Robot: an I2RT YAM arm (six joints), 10 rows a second.
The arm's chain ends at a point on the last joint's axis. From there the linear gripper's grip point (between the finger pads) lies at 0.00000 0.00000 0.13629 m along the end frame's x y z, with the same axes.
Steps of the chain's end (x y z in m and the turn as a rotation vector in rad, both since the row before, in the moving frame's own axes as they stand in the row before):
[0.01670 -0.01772 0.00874 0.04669 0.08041 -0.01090]
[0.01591 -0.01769 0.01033 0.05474 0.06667 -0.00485]
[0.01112 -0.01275 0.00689 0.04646 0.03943 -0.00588]
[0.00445 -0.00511 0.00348 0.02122 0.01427 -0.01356]
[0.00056 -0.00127 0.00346 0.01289 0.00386 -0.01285]
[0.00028 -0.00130 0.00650 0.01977 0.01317 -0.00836]
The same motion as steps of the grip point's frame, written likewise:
[0.02761 -0.02413 0.00815 0.04669 0.08041 -0.01090]
[0.02497 -0.02516 0.00982 0.05474 0.06667 -0.00485]
[0.01647 -0.01909 0.00664 0.04646 0.03943 -0.00588]
[0.00637 -0.00801 0.00344 0.02122 0.01427 -0.01356]
[0.00107 -0.00303 0.00345 0.01289 0.00386 -0.01285]
[0.00206 -0.00400 0.00646 0.01977 0.01317 -0.00836]

